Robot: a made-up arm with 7 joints. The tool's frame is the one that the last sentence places. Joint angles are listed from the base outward.
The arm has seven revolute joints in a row. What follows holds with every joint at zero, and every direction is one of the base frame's.
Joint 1 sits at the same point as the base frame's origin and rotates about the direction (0.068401, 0.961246, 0.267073), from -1.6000 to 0.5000 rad.
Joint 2 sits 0.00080 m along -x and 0.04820 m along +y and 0.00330 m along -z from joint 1 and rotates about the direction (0.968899, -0.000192, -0.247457), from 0.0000 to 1.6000 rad.
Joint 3 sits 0.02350 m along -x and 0.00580 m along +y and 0.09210 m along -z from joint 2 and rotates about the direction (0.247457, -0.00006, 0.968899), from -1.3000 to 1.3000 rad.
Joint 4 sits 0.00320 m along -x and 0.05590 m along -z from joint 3 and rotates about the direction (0.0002, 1, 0.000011), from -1.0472 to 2.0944 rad.
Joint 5 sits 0.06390 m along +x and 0.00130 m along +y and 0.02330 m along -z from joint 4 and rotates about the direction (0.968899, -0.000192, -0.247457), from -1.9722 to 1.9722 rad.
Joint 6 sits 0.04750 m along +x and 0.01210 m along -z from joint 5 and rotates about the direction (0.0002, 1, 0.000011), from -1.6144 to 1.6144 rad.
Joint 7 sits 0.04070 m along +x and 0.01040 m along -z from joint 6 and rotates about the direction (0.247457, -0.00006, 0.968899), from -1.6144 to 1.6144 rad.
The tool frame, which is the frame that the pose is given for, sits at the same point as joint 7; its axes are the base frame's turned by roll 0.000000, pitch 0.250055 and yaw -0.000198 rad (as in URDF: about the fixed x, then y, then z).
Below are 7 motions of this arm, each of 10 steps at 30 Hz.
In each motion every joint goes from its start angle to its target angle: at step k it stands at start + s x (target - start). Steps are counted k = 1, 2, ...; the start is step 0. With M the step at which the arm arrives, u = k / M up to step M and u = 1 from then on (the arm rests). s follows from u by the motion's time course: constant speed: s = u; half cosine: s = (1 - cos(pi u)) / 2; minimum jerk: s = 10 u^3 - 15 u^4 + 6 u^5.
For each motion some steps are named. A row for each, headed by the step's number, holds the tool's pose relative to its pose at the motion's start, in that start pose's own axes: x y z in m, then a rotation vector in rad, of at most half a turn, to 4 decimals.
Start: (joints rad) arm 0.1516 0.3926 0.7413 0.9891 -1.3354 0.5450 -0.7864
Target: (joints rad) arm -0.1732 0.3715 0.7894 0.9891 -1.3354 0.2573 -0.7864
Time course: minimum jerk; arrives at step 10
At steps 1, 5, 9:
1: 0.0007 -0.0003 -0.0001 0.0009 -0.0014 -0.0027
5: 0.0413 -0.0191 -0.0088 0.0453 -0.0899 -0.1569
9: 0.0776 -0.0438 -0.0183 0.0701 -0.1901 -0.3045

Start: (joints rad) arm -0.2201 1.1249 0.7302 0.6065 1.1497 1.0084 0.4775
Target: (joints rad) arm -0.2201 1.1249 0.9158 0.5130 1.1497 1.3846 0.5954
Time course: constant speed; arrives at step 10
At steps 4, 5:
4: 0.0062 0.0039 -0.0110 0.0290 0.2025 0.0384
5: 0.0075 0.0048 -0.0138 0.0380 0.2530 0.0465

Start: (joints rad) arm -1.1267 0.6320 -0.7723 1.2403 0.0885 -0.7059 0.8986
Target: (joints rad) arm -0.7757 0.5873 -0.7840 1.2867 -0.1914 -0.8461 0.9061
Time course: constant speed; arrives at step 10
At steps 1, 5, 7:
1: -0.0096 -0.0018 -0.0038 -0.0169 0.0355 -0.0070
5: -0.0488 -0.0064 -0.0170 -0.0750 0.1801 -0.0246
7: -0.0689 -0.0070 -0.0222 -0.0980 0.2535 -0.0275

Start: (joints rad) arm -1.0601 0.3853 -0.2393 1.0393 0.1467 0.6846 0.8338
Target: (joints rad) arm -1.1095 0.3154 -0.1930 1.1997 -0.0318 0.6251 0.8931
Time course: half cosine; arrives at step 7
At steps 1, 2, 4, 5, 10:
1: -0.0006 -0.0008 0.0000 -0.0045 0.0074 -0.0063
2: -0.0022 -0.0029 0.0002 -0.0171 0.0283 -0.0238
4: -0.0077 -0.0092 0.0007 -0.0541 0.0939 -0.0754
5: -0.0106 -0.0121 0.0010 -0.0709 0.1259 -0.0989
10: -0.0134 -0.0147 0.0012 -0.0861 0.1566 -0.1205

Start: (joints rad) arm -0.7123 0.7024 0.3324 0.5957 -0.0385 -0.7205 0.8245
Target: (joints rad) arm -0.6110 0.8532 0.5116 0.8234 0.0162 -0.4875 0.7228
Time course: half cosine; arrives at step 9
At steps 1, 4, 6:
1: 0.0007 0.0018 -0.0012 0.0157 0.0048 -0.0004
4: 0.0096 0.0258 -0.0145 0.2087 0.0722 -0.0001
6: 0.0169 0.0483 -0.0235 0.3686 0.1401 0.0091

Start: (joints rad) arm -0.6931 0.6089 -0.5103 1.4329 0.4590 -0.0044 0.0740
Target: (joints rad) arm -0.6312 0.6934 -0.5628 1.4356 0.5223 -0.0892 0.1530
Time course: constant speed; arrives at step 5
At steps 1, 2, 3, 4, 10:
1: -0.0006 -0.0005 -0.0056 0.0285 0.0008 0.0130
2: -0.0012 -0.0010 -0.0112 0.0571 0.0011 0.0251
3: -0.0020 -0.0015 -0.0168 0.0857 0.0008 0.0363
4: -0.0029 -0.0019 -0.0223 0.1145 0.0000 0.0466
10: -0.0039 -0.0023 -0.0278 0.1432 -0.0013 0.0559

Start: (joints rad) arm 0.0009 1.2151 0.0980 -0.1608 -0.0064 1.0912 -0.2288
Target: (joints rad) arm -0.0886 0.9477 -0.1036 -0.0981 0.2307 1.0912 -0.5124
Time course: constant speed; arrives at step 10
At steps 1, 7, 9, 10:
1: 0.0020 -0.0055 0.0000 0.0044 0.0044 -0.0369
7: 0.0106 -0.0398 0.0046 0.0412 0.0161 -0.2592
9: 0.0120 -0.0516 0.0078 0.0579 0.0147 -0.3330
10: 0.0124 -0.0575 0.0096 0.0671 0.0130 -0.3696

